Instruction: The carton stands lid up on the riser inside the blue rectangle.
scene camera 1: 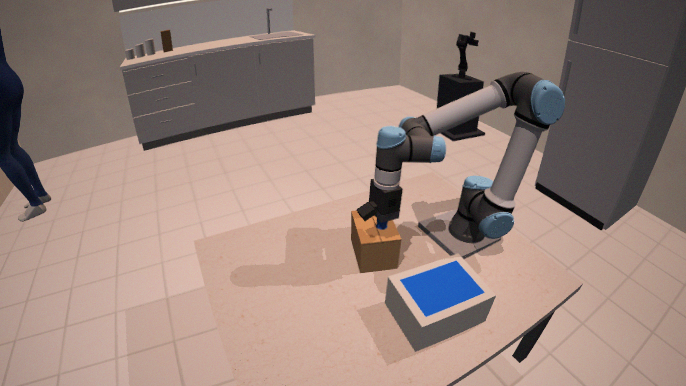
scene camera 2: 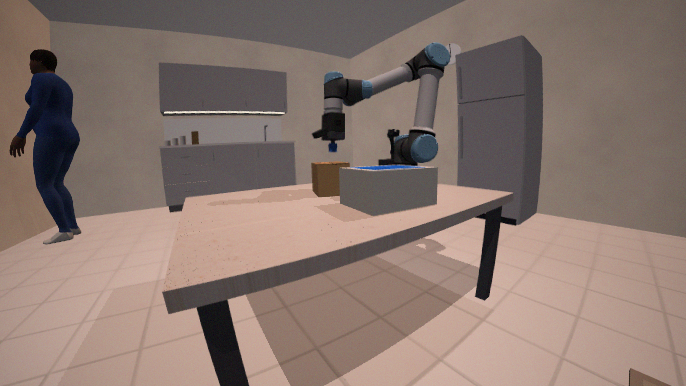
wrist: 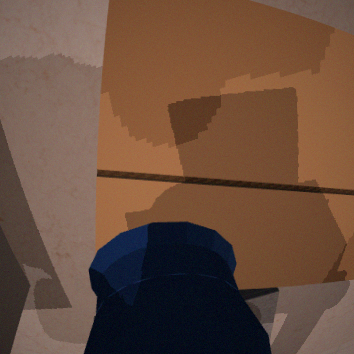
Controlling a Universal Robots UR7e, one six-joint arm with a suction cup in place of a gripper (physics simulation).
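Observation:
An orange-brown carton stands upright on the table, beside the riser. A thin dark seam crosses its top face. The light grey riser stands on the table, and the filled blue rectangle on its top has nothing on it. My gripper, a blue suction cup, points down over the carton. In the scene camera 2 view a gap shows between the cup and the carton's top, and nothing hangs from the cup. The riser hides part of the carton there.
The arm's base plate is fixed to the table behind the riser. A person in blue stands on the floor at the far left. A fridge and a kitchen counter stand behind the table.

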